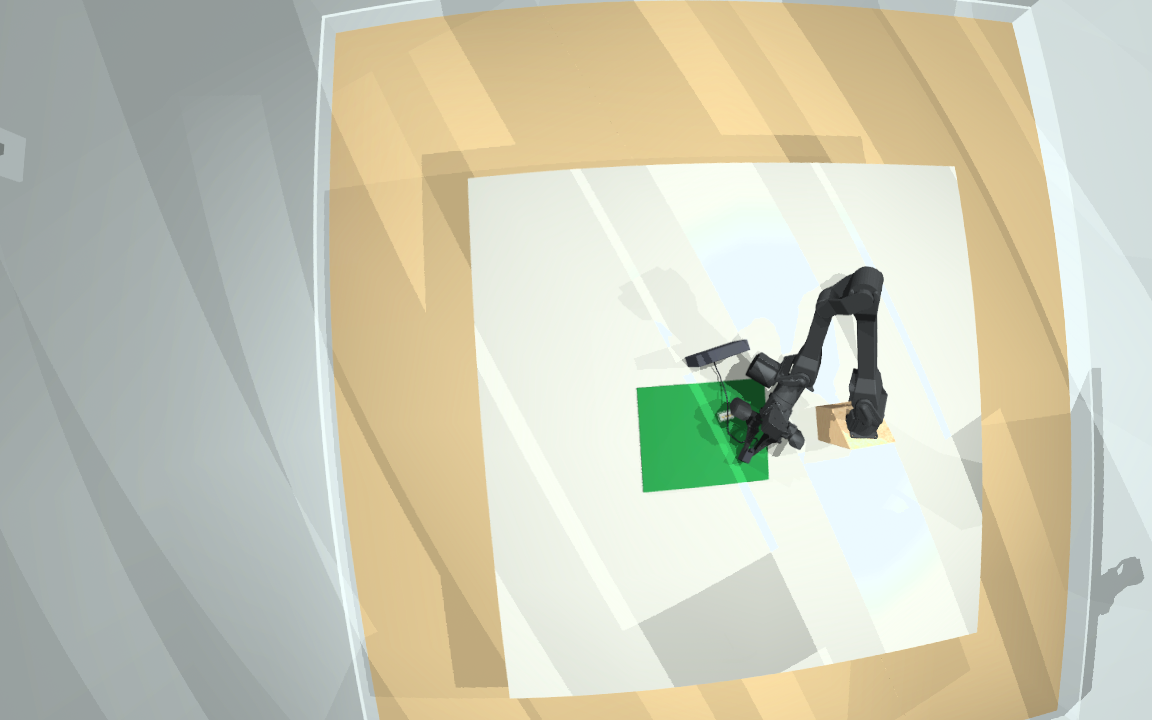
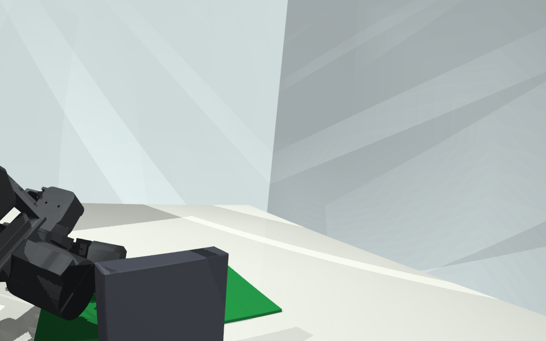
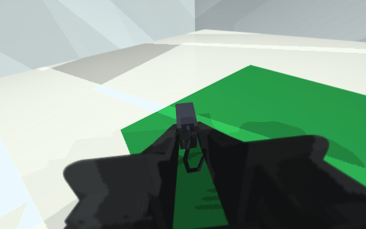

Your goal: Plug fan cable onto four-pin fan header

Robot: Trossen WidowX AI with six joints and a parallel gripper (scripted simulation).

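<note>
Now: the black plug 10 mm to the left of my gripper tip and 10 mm below it. The rest, counted from my gripper tip: black fan (90 mm ahead, 210 mm to the right, 30 mm above); green board (100 mm ahead, 40 mm to the right, 40 mm below); white four-pin header (50 mm ahead, 80 mm to the right, 30 mm below).
</note>
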